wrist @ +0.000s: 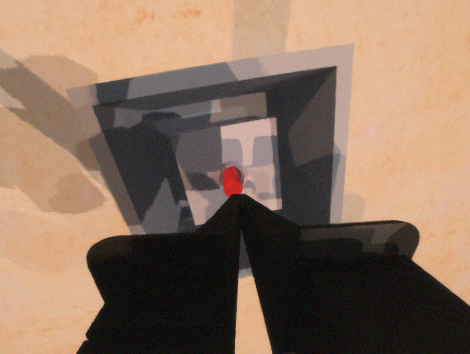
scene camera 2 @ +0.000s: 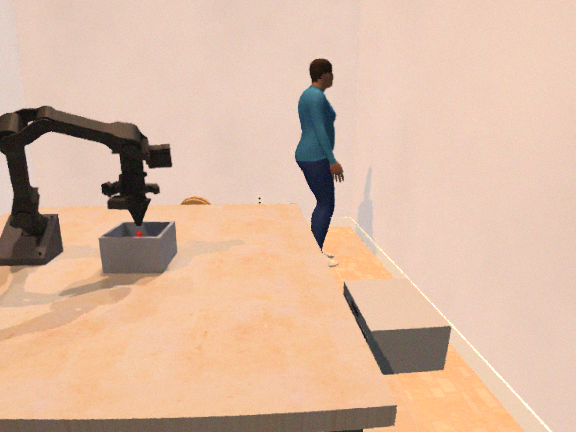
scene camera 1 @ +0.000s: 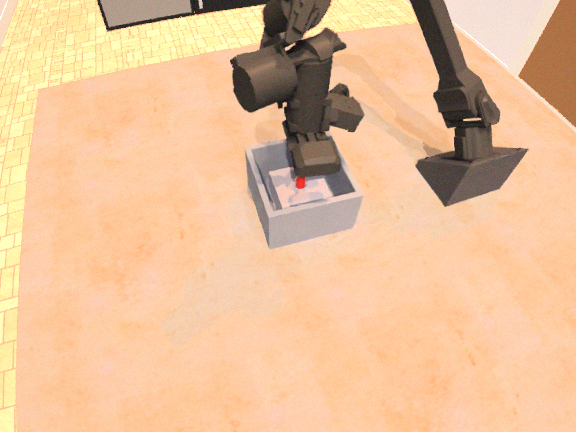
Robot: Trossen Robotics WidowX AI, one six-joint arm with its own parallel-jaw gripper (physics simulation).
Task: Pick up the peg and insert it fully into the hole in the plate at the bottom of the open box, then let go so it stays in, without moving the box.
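Places are measured from the arm's base along level axes (x back, y up, z left), in centimetres.
Where they show: gripper, fingertip midpoint: (wrist: 238,200) (scene camera 2: 138,225); arm's base, origin of the base link: (scene camera 2: 35,226) (scene camera 1: 475,157).
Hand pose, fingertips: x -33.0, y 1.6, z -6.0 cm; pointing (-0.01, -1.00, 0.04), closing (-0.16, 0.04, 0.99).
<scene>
Each offset is from my fingertips to the top centre of the thing. Level surfaces: height alone.
The grey open box @(dx -0.1, dy -0.9, dz +0.0 cm) (scene camera 1: 315,223) (scene camera 2: 132,256) (wrist: 345,100) stands on the table. The pale plate @(dx -0.1, dy -4.6, dz +0.0 cm) (scene camera 1: 281,182) (wrist: 250,130) lies at its bottom. The red peg @(dx +0.1, dy -1.9, dz -0.2 cm) (scene camera 1: 300,183) (scene camera 2: 139,234) (wrist: 232,180) stands roughly upright at the plate's hole, with part of it above the plate; how deep it sits cannot be told. My gripper (scene camera 2: 139,223) (wrist: 238,200) is shut and empty, pointing down. Its closed fingertips are at the peg's top in the wrist view and just above it in scene camera 2; whether they touch is unclear. In scene camera 1 the gripper partly hides the box's inside.
The box walls surround the plate and peg on all sides. The arm's dark base (scene camera 1: 470,175) (scene camera 2: 35,245) stands on the table @(dy -10.7 cm) (scene camera 1: 200,325) (scene camera 2: 225,350) beside the box. A person (scene camera 2: 317,130) stands beyond the table, and a grey block (scene camera 2: 410,345) is beside the table's edge.
</scene>
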